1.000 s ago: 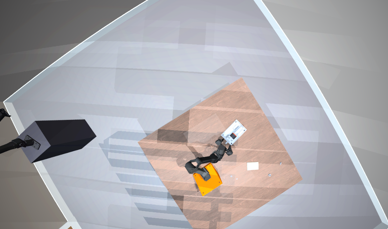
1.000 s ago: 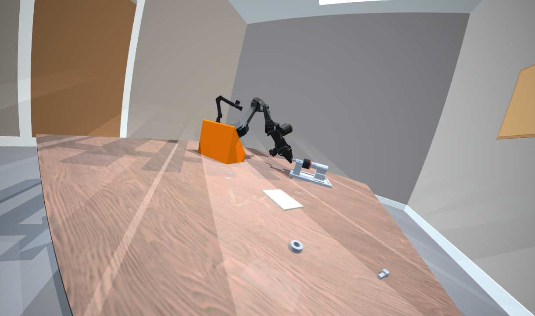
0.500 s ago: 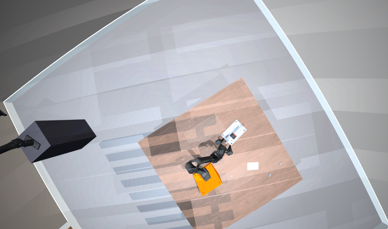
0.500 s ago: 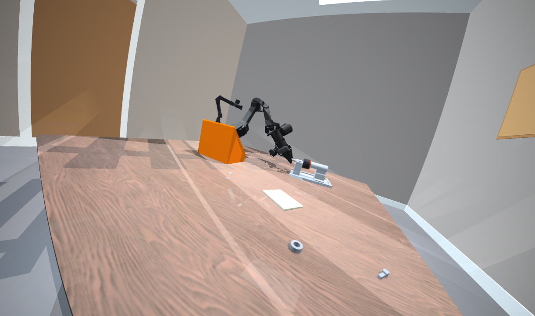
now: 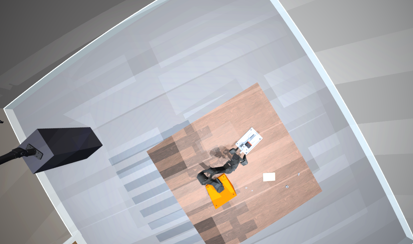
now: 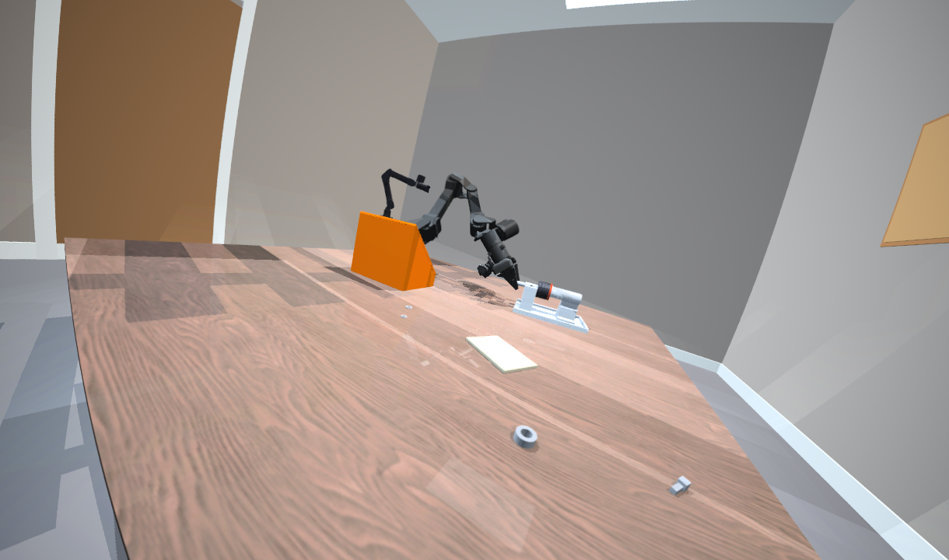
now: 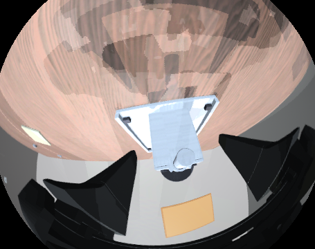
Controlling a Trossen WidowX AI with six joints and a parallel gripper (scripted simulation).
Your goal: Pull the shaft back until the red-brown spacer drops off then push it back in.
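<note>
Now: the shaft 50 mm ahead of my gripper tip, 10 mm to the left of it and 10 mm above it. From my gripper tip the other things lie so: small grey part 320 mm ahead, 560 mm to the right, 60 mm below; then red-brown spacer 100 mm ahead, 10 mm to the left, 10 mm above; then cream flat plate 70 mm ahead, 390 mm to the right, 60 mm below.
</note>
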